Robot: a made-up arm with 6 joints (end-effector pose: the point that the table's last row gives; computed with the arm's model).
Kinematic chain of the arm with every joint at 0, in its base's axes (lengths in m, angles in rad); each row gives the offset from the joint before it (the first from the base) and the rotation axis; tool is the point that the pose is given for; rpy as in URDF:
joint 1: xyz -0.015 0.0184 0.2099 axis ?
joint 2: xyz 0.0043 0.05 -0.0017 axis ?
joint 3: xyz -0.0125 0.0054 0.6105 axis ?
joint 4: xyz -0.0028 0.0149 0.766 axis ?
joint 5: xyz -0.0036 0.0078 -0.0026 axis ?
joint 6: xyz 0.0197 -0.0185 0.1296 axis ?
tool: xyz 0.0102 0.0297 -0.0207 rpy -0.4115 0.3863 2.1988
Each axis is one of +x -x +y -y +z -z.
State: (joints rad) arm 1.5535 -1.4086 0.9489 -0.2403 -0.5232 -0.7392
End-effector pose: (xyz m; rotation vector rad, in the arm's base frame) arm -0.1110 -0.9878 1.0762 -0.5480 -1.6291 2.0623
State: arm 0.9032 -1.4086 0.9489 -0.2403 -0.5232 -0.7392
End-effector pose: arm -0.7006 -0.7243 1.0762 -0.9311 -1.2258 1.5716
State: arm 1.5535 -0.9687 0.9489 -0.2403 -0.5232 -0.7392
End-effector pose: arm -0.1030 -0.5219 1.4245 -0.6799 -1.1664 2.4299
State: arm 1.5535 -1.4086 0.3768 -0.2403 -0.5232 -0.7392
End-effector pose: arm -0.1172 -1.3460 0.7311 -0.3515 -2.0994 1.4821
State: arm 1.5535 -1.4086 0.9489 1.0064 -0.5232 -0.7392
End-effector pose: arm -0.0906 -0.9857 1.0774 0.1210 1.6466 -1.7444
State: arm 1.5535 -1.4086 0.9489 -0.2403 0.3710 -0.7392
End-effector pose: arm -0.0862 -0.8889 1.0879 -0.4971 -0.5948 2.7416
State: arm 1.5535 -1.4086 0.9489 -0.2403 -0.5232 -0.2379
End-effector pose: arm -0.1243 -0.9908 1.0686 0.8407 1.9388 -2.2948
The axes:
joint 1: +z
joint 2: +y
joint 3: +y
joint 4: +z
joint 5: +y
joint 6: +z

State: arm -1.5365 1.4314 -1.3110 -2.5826 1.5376 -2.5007
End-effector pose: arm 0.0533 -0.5618 1.0516 -2.1640 0.4935 1.3720
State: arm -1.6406 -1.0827 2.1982 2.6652 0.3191 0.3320
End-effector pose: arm 0.0448 -0.1938 0.9122 0.5229 1.7082 -2.1157
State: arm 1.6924 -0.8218 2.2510 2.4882 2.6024 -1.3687
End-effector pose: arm -0.1242 0.1924 0.7063 0.8988 0.2180 0.0624
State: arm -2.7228 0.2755 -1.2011 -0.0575 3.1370 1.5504
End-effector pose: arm 0.3445 0.1018 1.1958 -0.6295 -1.9838 0.0935
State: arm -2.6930 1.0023 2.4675 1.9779 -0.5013 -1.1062
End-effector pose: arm -0.1862 -0.1333 -0.2863 0.9945 -2.6420 -1.2119
